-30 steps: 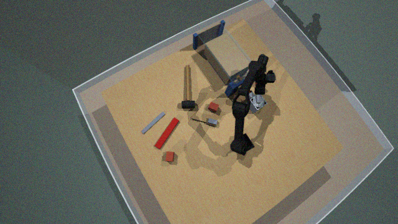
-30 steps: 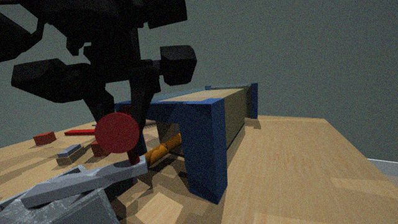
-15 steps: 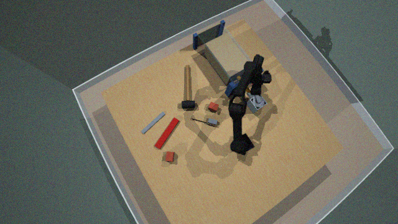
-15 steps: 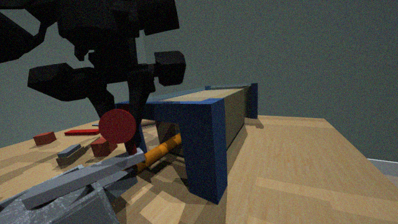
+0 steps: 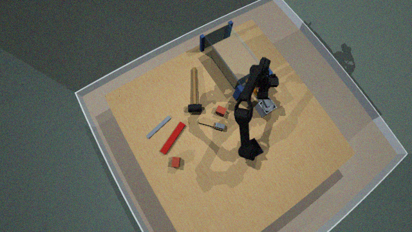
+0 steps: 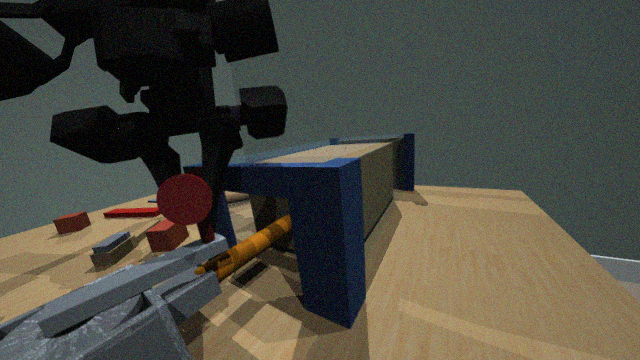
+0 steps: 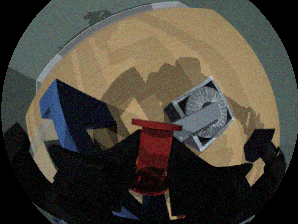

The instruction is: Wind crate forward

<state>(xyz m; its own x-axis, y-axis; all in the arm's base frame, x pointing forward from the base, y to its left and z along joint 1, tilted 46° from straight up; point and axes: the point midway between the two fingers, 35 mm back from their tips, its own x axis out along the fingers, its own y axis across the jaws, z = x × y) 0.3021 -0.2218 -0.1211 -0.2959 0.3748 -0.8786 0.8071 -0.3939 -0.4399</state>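
Now: gripper tip 70 mm short of the blue frame, 30 mm to the right of it and 30 mm above it. From my gripper tip the other things lie so: red grip (10 mm to the left, 10 mm ahead); brush-like tool (380 mm to the left, 120 mm below, 30 mm behind); grey winch (110 mm behind, 100 mm below, 10 mm to the left).
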